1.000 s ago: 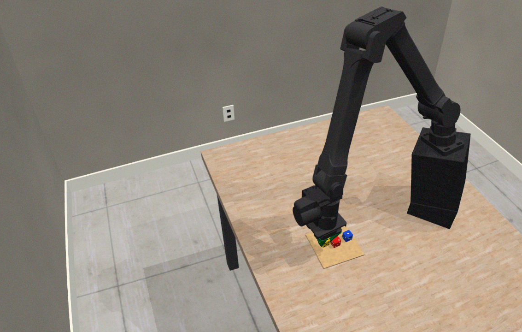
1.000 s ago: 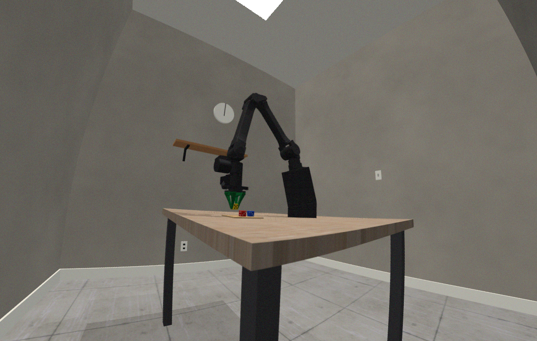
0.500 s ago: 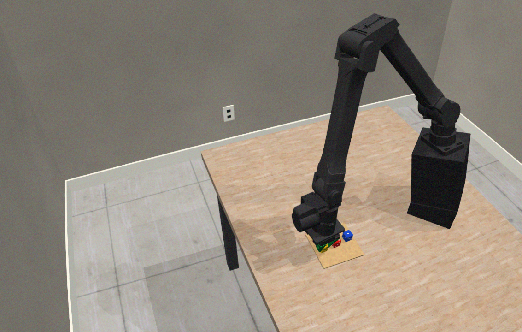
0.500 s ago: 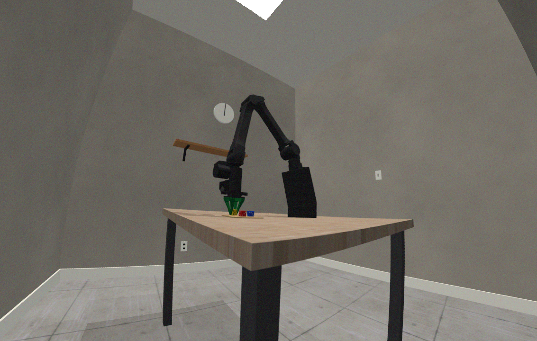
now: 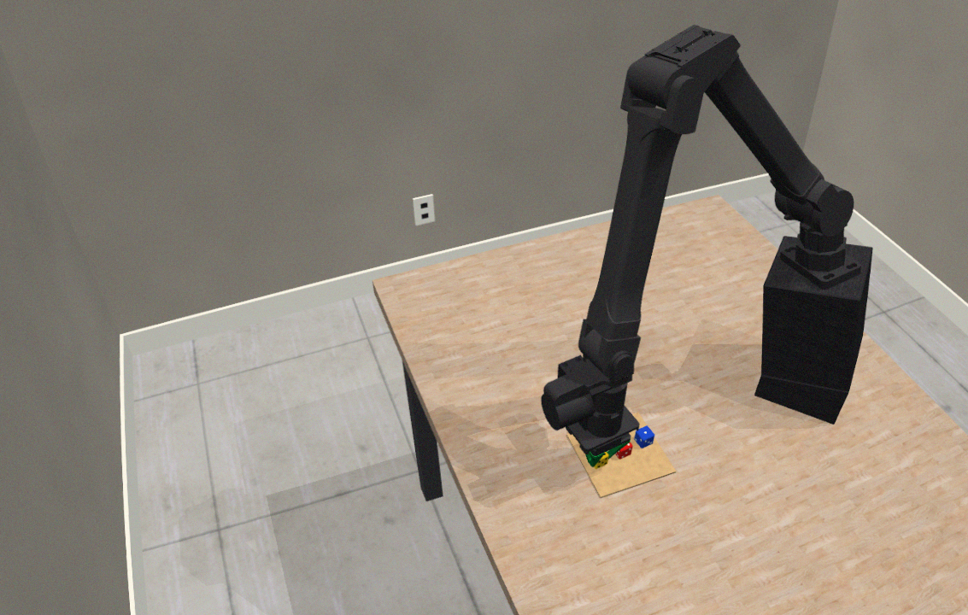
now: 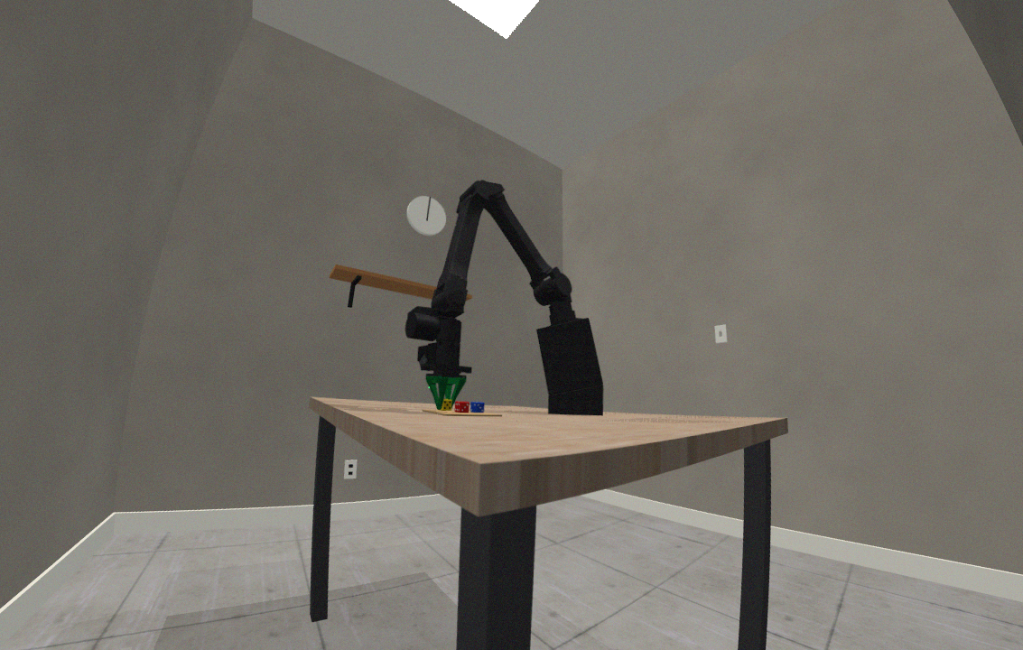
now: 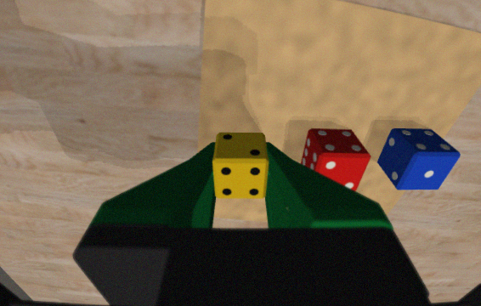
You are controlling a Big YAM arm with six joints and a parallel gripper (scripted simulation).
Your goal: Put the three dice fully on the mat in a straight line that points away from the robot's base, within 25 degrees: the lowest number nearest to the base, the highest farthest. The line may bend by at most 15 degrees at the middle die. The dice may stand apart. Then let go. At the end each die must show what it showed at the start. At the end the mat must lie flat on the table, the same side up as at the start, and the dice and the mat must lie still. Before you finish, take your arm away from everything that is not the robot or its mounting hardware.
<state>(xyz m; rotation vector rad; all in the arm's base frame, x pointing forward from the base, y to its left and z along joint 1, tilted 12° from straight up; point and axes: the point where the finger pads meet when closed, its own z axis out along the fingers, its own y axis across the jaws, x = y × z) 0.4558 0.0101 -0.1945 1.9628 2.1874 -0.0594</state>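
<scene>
Now: hand right at the yellow die. Round my hand: blue die (9 cm behind, 1 cm to the right); then red die (5 cm behind); then tan mat (5 cm behind, 2 cm below).
</scene>
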